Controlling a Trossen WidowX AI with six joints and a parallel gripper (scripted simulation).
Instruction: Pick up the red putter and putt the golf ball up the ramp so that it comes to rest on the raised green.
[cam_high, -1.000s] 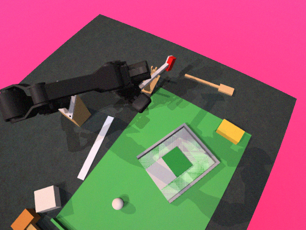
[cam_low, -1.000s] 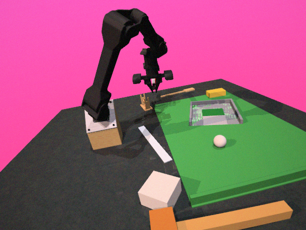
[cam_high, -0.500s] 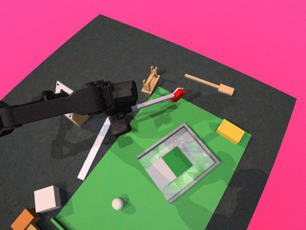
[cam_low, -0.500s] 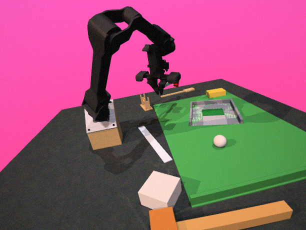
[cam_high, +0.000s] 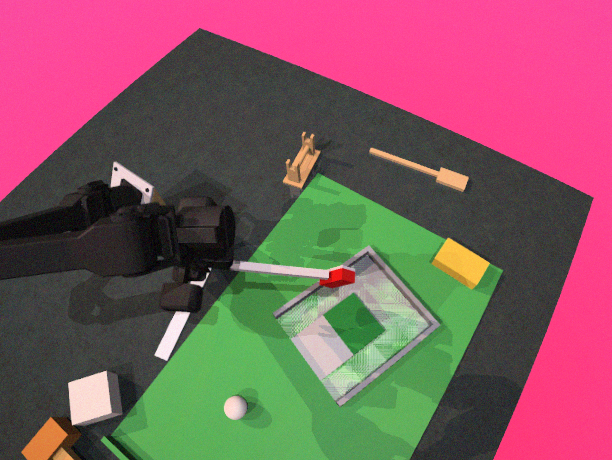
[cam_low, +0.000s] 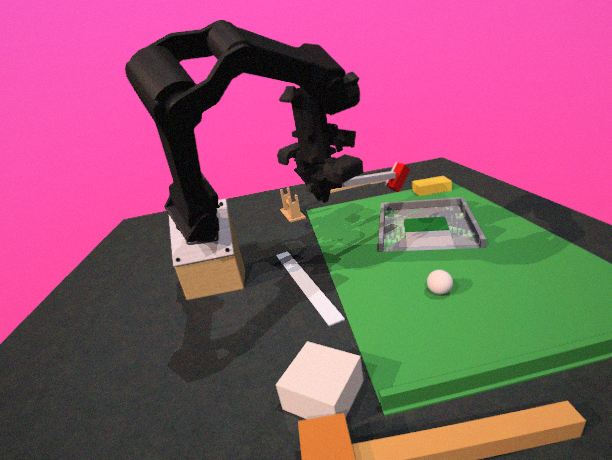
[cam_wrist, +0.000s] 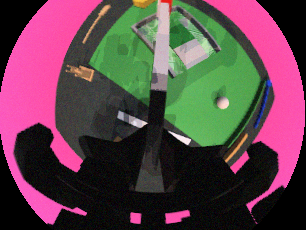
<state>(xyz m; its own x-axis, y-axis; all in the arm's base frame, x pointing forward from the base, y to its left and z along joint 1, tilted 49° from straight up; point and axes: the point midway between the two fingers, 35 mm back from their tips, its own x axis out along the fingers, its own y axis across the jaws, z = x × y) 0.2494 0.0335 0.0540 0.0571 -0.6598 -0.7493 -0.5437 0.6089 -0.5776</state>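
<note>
The white strip is 150 mm below my gripper tip, 70 mm behind it and 40 mm to the right of it. Round my gripper tip: white golf ball (170 mm ahead, 160 mm to the right, 130 mm below); then wooden stand (360 mm to the left, 120 mm below, 70 mm behind); then white cube (320 mm to the right, 130 mm below, 60 mm behind).
</note>
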